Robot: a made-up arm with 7 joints. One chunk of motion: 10 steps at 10 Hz.
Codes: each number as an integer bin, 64 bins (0 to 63) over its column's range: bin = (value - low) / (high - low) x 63, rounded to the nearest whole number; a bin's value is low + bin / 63 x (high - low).
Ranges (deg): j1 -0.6..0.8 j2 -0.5..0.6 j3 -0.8..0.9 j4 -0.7..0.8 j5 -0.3..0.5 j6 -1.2..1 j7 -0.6..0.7
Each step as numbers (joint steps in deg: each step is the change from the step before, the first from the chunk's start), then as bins.
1 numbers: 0.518 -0.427 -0.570 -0.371 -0.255 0.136 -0.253
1 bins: 50 4 9 14 4 38 17
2 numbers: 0.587 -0.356 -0.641 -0.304 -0.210 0.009 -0.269
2 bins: 53 8 6 17 7 35 16
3 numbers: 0.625 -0.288 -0.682 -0.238 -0.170 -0.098 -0.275
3 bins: 55 12 4 19 10 32 16
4 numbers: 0.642 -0.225 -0.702 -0.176 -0.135 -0.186 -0.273
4 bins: 56 16 4 22 13 29 16
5 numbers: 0.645 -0.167 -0.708 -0.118 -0.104 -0.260 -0.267
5 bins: 56 19 3 24 15 27 16
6 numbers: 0.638 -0.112 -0.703 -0.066 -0.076 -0.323 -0.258
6 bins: 56 22 4 27 18 25 17
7 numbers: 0.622 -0.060 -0.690 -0.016 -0.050 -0.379 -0.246
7 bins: 55 25 4 29 20 24 17
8 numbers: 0.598 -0.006 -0.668 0.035 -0.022 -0.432 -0.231
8 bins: 54 28 5 31 22 22 18
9 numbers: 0.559 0.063 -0.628 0.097 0.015 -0.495 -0.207
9 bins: 52 32 6 33 25 20 19
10 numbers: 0.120 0.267 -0.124 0.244 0.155 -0.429 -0.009
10 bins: 32 44 25 40 36 22 29
